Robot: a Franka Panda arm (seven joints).
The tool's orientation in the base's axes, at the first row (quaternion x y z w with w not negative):
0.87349, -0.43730, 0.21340, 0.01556
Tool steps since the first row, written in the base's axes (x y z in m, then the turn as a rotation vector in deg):
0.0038, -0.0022, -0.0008, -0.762, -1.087, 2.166
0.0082, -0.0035, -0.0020, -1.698, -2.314, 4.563
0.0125, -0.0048, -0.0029, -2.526, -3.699, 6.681
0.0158, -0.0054, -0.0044, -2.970, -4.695, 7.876
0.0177, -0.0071, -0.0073, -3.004, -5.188, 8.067
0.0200, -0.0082, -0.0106, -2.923, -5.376, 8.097
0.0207, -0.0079, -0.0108, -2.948, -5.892, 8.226
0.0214, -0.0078, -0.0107, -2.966, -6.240, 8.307
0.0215, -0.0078, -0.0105, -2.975, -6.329, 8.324
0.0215, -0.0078, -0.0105, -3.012, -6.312, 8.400
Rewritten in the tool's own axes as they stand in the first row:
0.0034, -0.0014, 0.0026, 1.259, 0.913, -2.009
0.0062, -0.0038, 0.0055, 2.622, 2.009, -4.260
0.0091, -0.0062, 0.0082, 4.053, 3.164, -6.186
0.0107, -0.0081, 0.0108, 5.035, 3.930, -7.218
0.0119, -0.0081, 0.0145, 5.465, 4.230, -7.298
0.0126, -0.0087, 0.0186, 5.661, 4.279, -7.256
0.0127, -0.0094, 0.0189, 6.089, 4.596, -7.272
0.0130, -0.0100, 0.0191, 6.374, 4.811, -7.278
0.0132, -0.0101, 0.0189, 6.443, 4.871, -7.277
0.0132, -0.0101, 0.0189, 6.440, 4.876, -7.363

